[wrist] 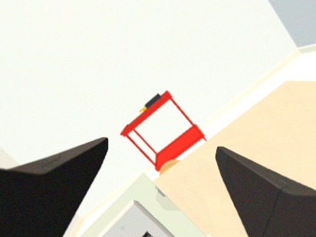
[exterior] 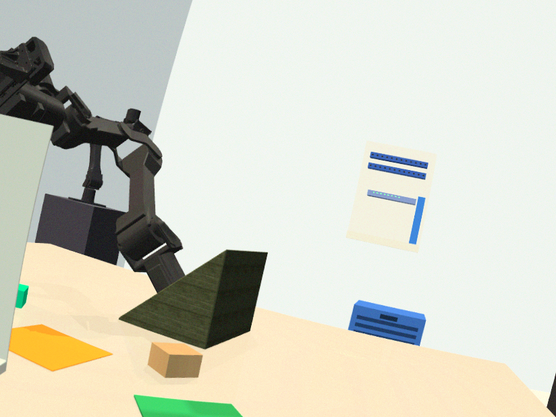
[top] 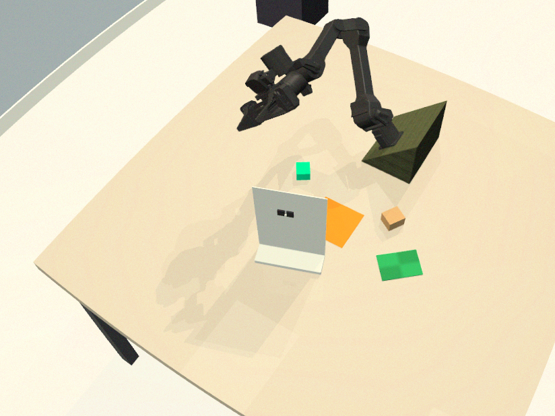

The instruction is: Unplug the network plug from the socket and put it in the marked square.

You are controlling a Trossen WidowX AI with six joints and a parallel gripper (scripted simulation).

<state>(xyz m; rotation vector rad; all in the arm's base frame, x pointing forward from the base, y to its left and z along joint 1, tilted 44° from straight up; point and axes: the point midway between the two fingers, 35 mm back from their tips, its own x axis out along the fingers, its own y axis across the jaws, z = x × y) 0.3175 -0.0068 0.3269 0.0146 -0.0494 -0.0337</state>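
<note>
Right now the network plug is 70 mm ahead of my gripper tip, 160 mm to the left of it and 130 mm below it. Round my gripper tip: orange marked square (60 mm behind, 210 mm to the left, 300 mm below); then green block (150 mm behind, 60 mm to the left, 290 mm below); then upright panel (90 mm ahead, 160 mm to the left, 190 mm below).
</note>
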